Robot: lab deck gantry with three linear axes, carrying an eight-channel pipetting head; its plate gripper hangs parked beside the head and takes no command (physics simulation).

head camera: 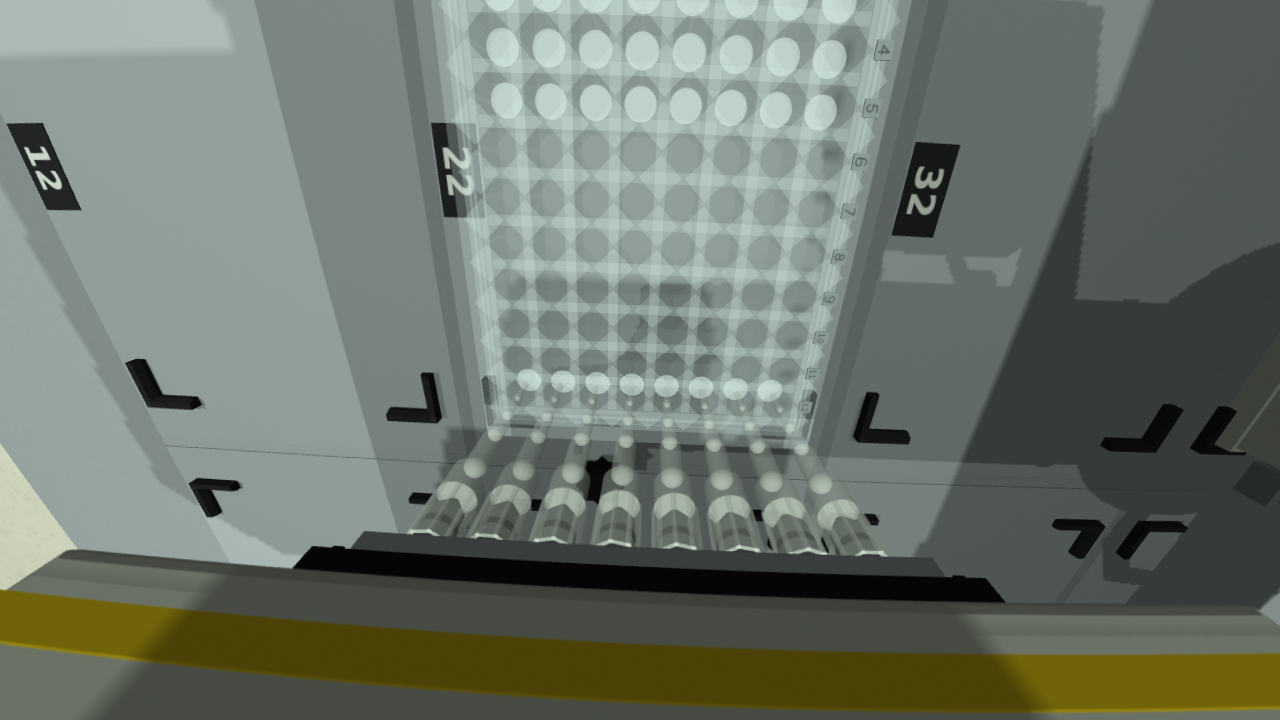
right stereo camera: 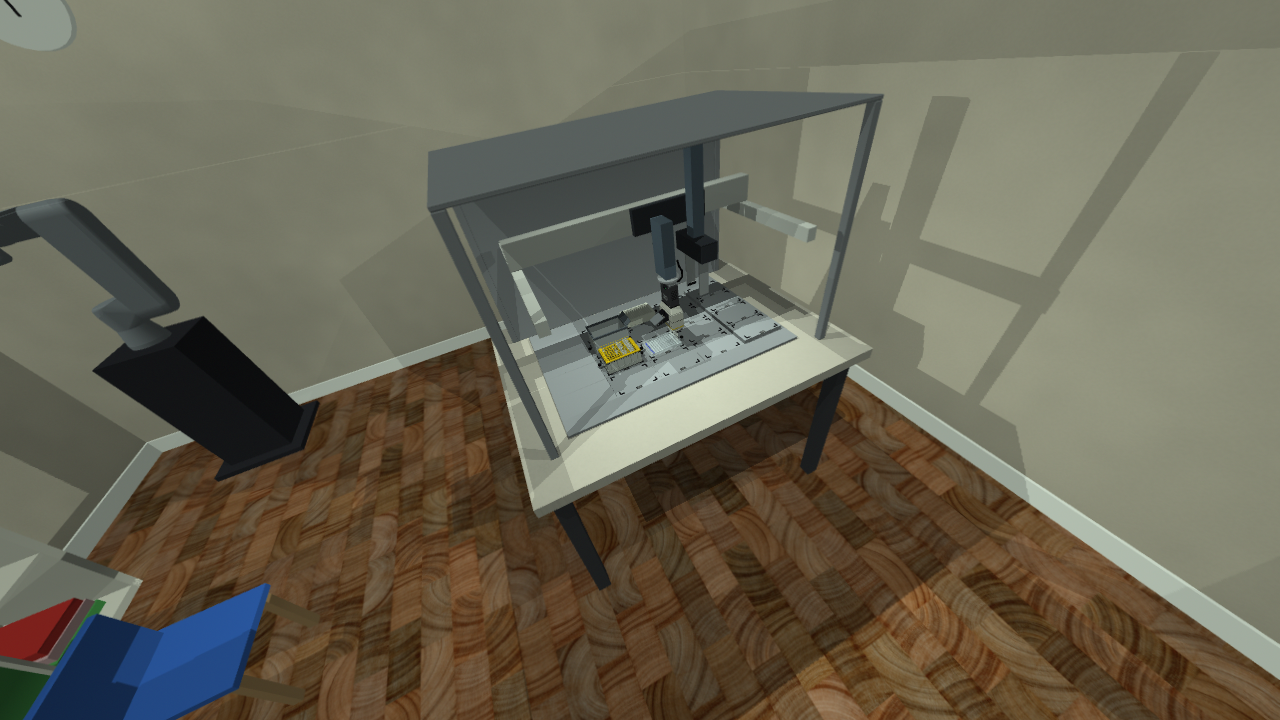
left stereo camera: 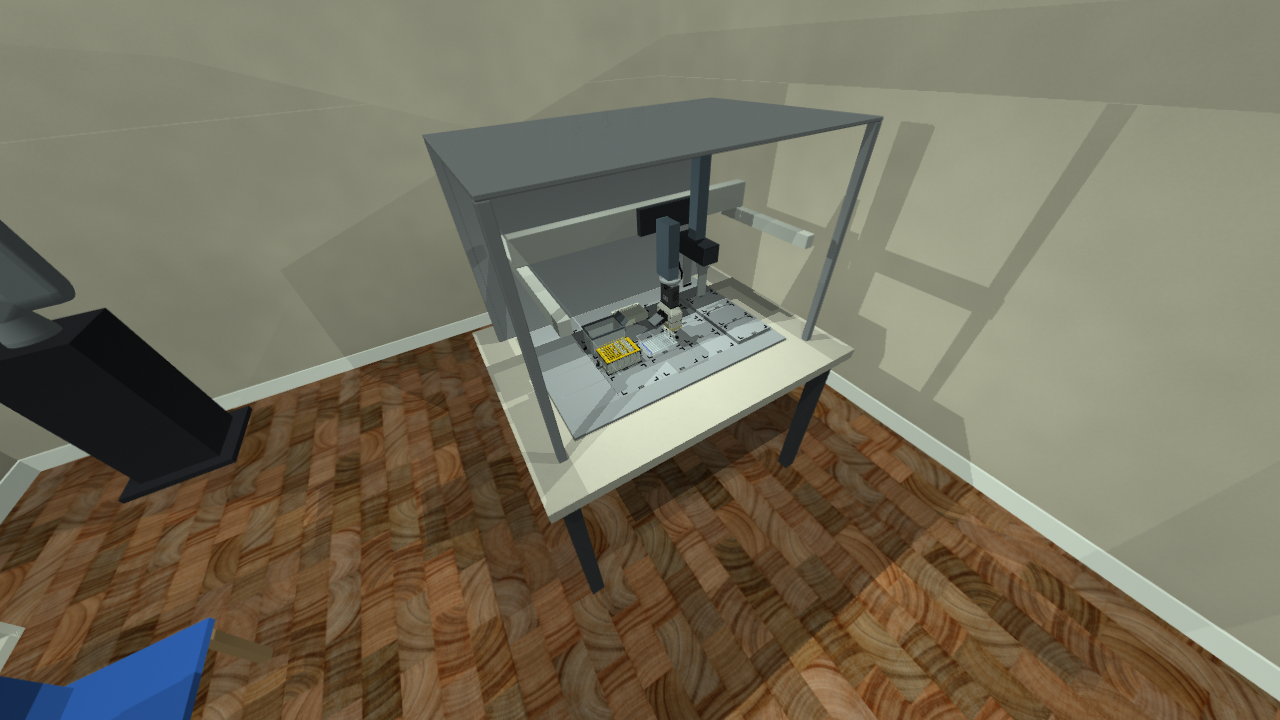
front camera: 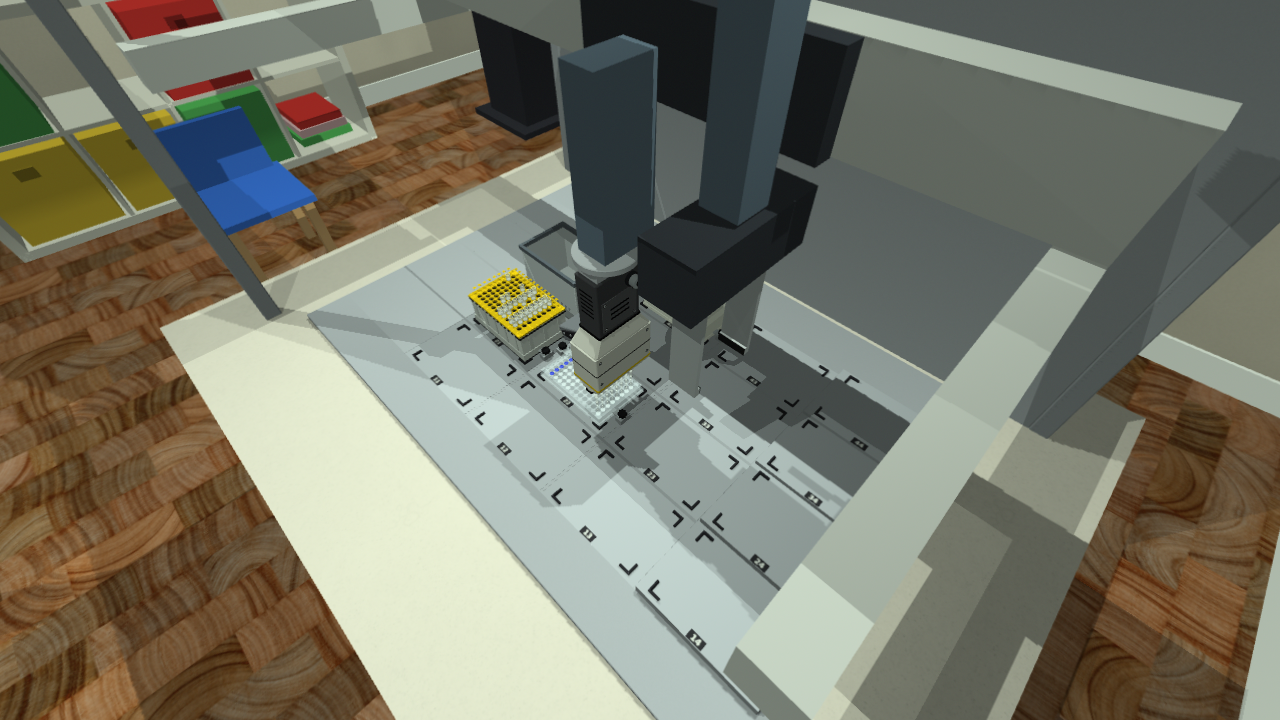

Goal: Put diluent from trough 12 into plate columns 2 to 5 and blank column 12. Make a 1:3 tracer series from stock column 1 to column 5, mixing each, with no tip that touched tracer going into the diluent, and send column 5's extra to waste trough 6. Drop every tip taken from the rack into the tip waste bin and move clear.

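Observation:
The pipetting head [front camera: 611,358] [left stereo camera: 673,319] [right stereo camera: 674,318] is low over the clear well plate [front camera: 608,407] [head camera: 639,204] [left stereo camera: 657,343] [right stereo camera: 662,343]. In the head view eight tips [head camera: 671,483] reach down at column 12, where pale discs [head camera: 665,385] show in the wells. Columns 4 and 5 [head camera: 640,104] also hold pale discs; columns 6 to 11 show none. Blue wells [front camera: 561,367] show at the plate's far end. The yellow tip rack [front camera: 516,304] [left stereo camera: 618,349] [right stereo camera: 619,350] is partly filled. The parked plate gripper [front camera: 709,370] hangs with its two fingers apart, holding nothing.
The grey-rimmed waste bin [front camera: 540,235] stands behind the tip rack, partly hidden by the head column. A pale trough block [left stereo camera: 631,313] [right stereo camera: 639,313] stands behind the plate. Black clamp knobs [front camera: 622,413] sit by the plate, and black corner brackets [head camera: 881,420] mark the deck slots.

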